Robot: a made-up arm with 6 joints. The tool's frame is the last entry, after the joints.
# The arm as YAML. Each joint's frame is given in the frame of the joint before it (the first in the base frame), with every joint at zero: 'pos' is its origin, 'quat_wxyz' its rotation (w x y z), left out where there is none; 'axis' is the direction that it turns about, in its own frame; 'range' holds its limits. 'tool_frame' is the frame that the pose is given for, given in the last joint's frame.
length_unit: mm
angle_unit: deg
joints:
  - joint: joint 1
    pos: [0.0, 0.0, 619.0]
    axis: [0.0, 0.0, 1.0]
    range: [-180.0, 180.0]
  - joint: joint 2
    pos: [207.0, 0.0, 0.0]
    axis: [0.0, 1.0, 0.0]
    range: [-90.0, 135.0]
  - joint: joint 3
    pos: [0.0, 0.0, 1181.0]
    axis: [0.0, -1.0, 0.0]
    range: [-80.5, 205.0]
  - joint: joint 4
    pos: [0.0, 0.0, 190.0]
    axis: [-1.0, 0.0, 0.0]
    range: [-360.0, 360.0]
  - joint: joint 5
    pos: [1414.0, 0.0, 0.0]
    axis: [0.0, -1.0, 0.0]
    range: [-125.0, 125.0]
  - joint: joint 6
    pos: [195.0, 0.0, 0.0]
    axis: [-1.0, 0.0, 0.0]
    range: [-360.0, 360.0]
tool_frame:
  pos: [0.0, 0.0, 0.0]
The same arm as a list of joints. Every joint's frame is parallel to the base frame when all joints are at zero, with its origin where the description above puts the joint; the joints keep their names.
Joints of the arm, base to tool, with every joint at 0 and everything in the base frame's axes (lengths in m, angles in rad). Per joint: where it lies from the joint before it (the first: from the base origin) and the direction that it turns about. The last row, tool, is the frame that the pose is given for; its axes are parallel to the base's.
joint 1: origin 0 0 0.619 axis +z
joint 2: origin 0.207 0 0 axis +y
joint 3: origin 0 0 1.181 axis -y
joint 4: origin 0 0 0.19 axis -x
joint 5: origin 1.414 0 0 axis -y
joint 6: origin 0.195 0 0 axis -x
tool: origin 0 0 0
Joint limits (rad, base to tool): -3.1416..3.1416 -1.5708..2.3562 -1.405..3.5779 -6.2832..6.2832 -2.1817..2.1817 -6.2832..6.2832

